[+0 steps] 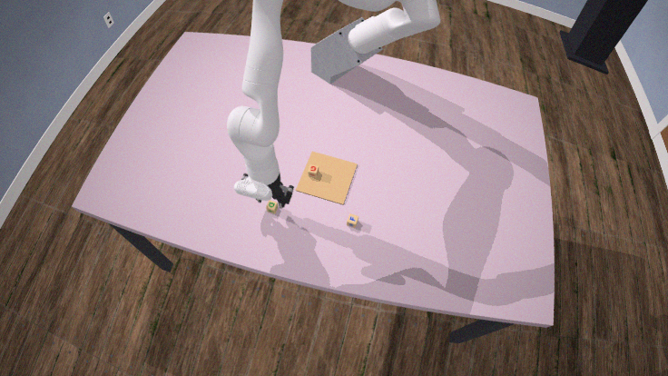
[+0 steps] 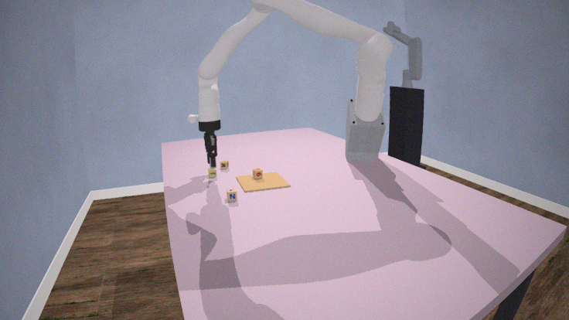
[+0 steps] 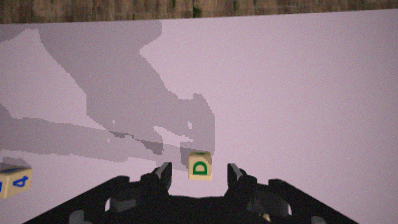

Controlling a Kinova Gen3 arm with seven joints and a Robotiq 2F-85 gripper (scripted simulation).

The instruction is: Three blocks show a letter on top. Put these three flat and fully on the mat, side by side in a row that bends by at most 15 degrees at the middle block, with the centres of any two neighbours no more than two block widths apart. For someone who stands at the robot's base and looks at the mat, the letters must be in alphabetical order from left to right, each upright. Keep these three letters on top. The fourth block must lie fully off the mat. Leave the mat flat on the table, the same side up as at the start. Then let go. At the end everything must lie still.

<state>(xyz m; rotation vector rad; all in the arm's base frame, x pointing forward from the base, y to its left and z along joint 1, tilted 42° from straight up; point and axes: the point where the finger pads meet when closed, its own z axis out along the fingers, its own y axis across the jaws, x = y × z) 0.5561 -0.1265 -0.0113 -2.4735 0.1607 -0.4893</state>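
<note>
Right now my hand is 4 cm above the green D block. Round my hand: blue N block: 22 cm to the left, 4 cm below, 2 cm behind; then tan mat: 14 cm behind, 12 cm to the left, 5 cm below.
</note>
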